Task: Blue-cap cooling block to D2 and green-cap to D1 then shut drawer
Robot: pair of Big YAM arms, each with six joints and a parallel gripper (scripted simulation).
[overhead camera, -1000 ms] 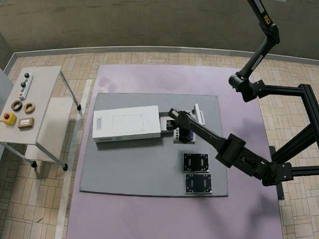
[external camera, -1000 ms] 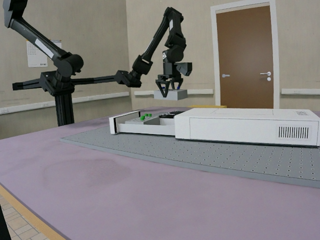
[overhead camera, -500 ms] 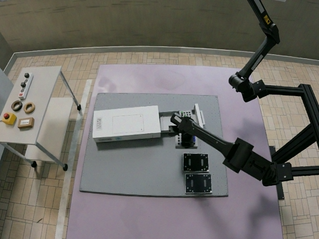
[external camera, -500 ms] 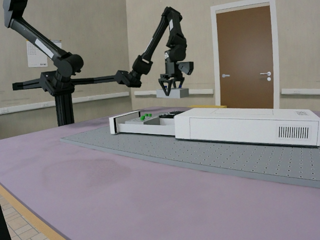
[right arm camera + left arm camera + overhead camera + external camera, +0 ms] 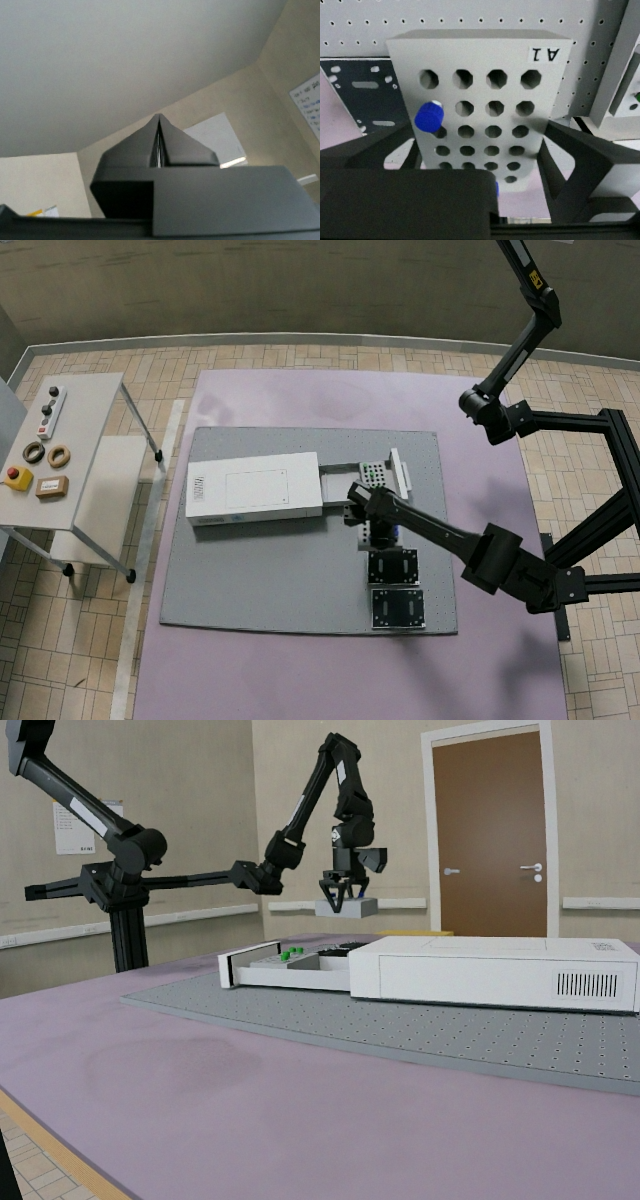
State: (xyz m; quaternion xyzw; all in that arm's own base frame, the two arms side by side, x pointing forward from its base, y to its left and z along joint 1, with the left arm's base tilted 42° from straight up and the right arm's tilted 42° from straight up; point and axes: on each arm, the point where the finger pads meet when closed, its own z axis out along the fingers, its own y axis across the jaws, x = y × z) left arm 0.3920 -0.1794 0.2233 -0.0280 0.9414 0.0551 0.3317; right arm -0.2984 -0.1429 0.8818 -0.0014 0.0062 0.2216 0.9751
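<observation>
Now: left hand 60 mm past the deck slot D2, 190 mm to the right of it and 130 mm above it. The rest, counted from my left hand: deck slot D1: 50 mm behind, 60 mm to the left, 130 mm below; white cooler: 210 mm ahead, 230 mm to the right, 100 mm below.
</observation>
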